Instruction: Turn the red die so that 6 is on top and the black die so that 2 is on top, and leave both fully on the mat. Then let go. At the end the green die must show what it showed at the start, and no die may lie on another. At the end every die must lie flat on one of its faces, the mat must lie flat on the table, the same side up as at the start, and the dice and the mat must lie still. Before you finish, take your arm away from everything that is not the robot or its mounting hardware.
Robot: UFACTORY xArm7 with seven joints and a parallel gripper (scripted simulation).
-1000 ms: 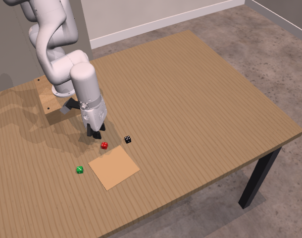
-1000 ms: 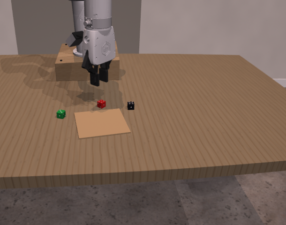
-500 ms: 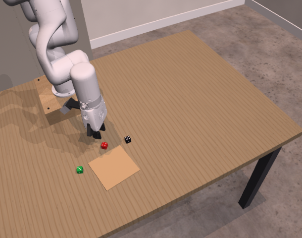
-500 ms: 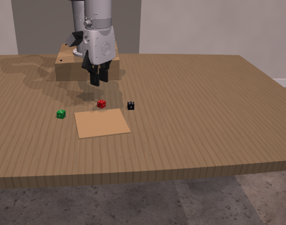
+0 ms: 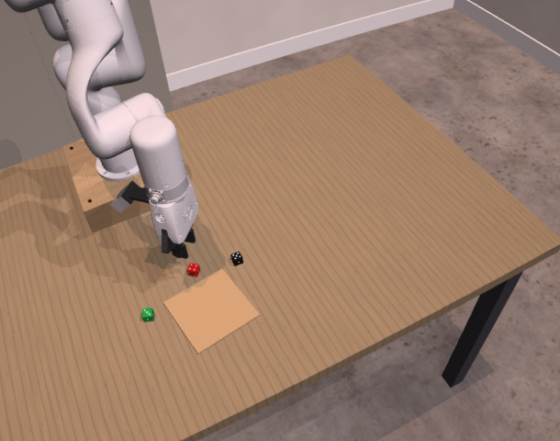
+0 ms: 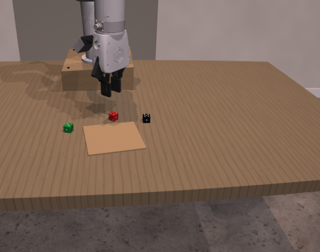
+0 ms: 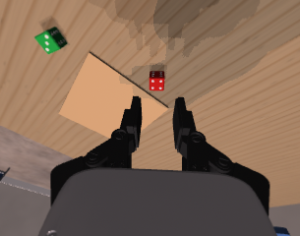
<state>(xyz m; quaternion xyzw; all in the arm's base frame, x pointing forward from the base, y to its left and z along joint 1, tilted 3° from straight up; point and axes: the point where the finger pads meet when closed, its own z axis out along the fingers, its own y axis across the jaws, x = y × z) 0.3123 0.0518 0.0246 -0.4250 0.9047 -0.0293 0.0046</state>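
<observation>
My hand is 9 cm above the red die, 1 cm to the right of it and 1 cm short of it. Also, from my hand: tan mat 11 cm ahead, 10 cm below, 1 cm to the left; then green die 11 cm to the right, 9 cm below, 7 cm ahead; then black die 10 cm to the left, 9 cm below, 2 cm ahead.
</observation>
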